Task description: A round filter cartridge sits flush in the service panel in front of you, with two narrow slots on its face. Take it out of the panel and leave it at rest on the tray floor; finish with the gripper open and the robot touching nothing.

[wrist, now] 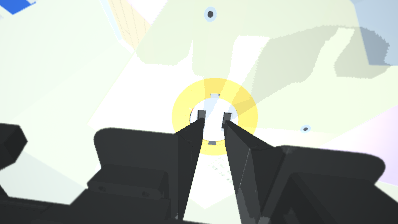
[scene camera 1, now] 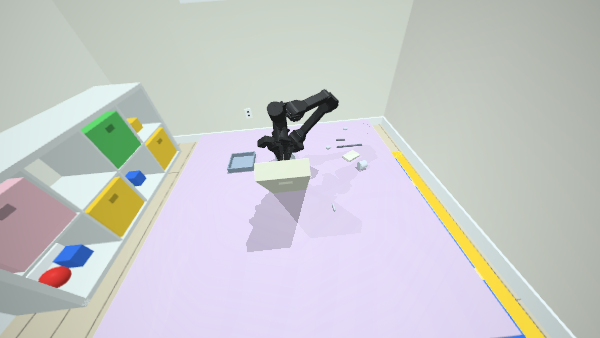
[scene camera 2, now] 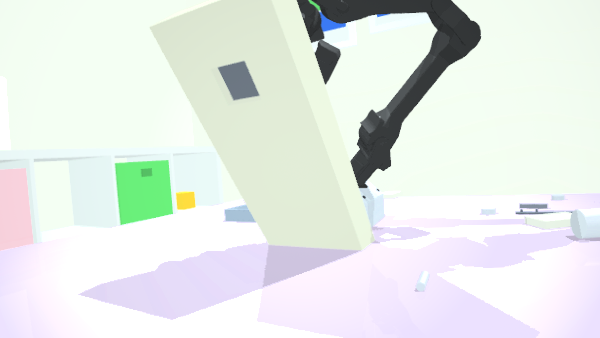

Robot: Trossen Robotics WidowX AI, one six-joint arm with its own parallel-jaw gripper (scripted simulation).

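My gripper (scene camera 1: 283, 166) is there for me, and the wrist view (wrist: 214, 123) shows the gripper as well. I can see a cream service panel (scene camera 2: 254, 83), and the panel shows in the wrist view (wrist: 303, 80) and in scene camera 1 (scene camera 1: 289, 175) too. I also see a round pale cartridge (wrist: 215, 110). Scene camera 1 misses the cartridge, hidden by the cream service panel. Scene camera 2 misses the cartridge too, hidden by the cream service panel.
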